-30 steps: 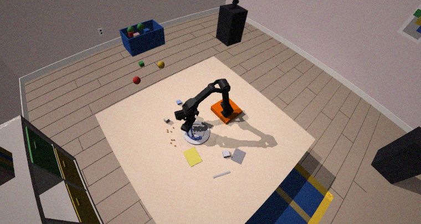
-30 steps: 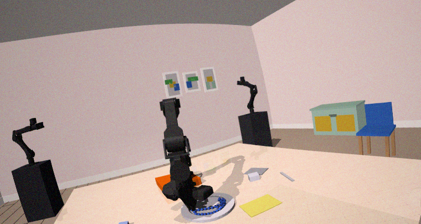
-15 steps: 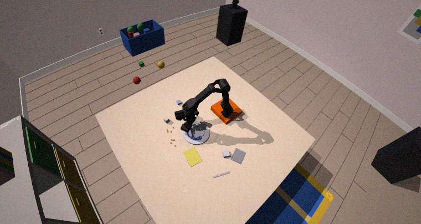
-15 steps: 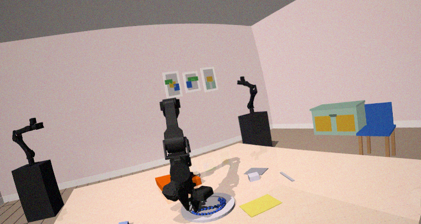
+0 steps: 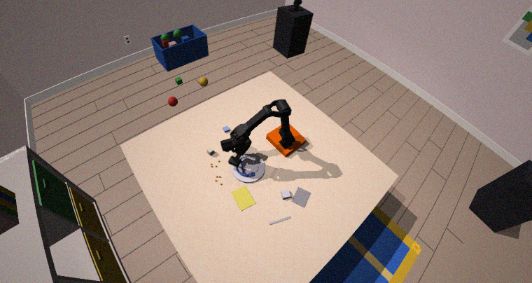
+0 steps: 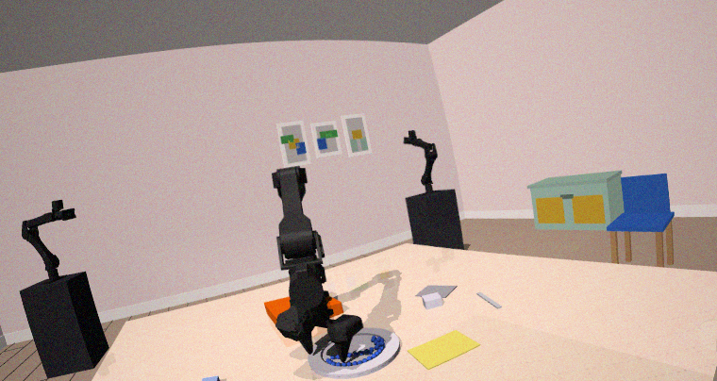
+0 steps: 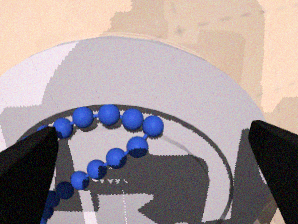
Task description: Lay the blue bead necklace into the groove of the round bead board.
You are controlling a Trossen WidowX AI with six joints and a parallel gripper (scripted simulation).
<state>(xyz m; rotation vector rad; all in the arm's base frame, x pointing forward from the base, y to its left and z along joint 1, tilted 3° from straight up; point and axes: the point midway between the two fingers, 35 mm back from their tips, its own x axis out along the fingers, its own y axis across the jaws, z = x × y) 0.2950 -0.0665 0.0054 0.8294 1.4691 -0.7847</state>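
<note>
The round bead board is 6 cm to the left of my gripper tip, 1 cm below it and 1 cm behind it. From my gripper tip the other things lie so: yellow sheet: 21 cm to the left, 12 cm ahead, 2 cm below; then pale cube: 15 cm to the right, 12 cm ahead; then blue cube: 25 cm to the right, 5 cm behind, 1 cm below.
</note>
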